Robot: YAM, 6 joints.
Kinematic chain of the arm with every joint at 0, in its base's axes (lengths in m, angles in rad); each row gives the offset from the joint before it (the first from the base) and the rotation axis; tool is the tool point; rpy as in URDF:
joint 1: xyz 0 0 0.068 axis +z
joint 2: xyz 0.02 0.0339 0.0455 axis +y
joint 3: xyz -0.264 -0.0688 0 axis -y
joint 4: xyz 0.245 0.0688 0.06 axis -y
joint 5: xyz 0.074 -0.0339 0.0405 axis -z
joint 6: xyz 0.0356 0 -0.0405 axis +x
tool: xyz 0 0 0 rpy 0 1.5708 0
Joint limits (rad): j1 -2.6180..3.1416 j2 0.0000..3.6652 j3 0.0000..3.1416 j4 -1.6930..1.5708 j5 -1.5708..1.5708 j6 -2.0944..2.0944
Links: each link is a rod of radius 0.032 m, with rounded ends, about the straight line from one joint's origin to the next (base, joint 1, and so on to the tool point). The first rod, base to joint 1, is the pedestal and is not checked.
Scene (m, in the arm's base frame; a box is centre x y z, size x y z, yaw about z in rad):
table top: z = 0
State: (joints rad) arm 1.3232 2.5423 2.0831 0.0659 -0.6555 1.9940
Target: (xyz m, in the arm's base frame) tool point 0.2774 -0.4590 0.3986
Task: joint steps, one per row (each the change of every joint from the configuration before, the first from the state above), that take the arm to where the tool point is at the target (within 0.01 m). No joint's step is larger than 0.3 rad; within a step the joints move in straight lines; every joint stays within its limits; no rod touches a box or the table.
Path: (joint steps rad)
1: -0.2979 -0.0347 0.0258 0.0079 0.0178 0.0000
2: -0.2978 -0.0347 0.0257 0.0079 0.0178 0.0000
3: -0.2979 -0.0348 0.0258 0.0079 0.0178 0.0000
4: -0.2979 -0.0347 0.0258 0.0079 0.0178 0.0000
5: -0.2979 -0.0347 0.0258 0.0078 0.0178 0.0000
6: -0.2978 -0.0347 0.0257 0.0079 0.0178 0.0000
7: -0.2979 -0.0347 0.0258 0.0079 0.0178 0.0000
8: -0.2979 -0.0347 0.0258 0.0079 0.0178 0.0000

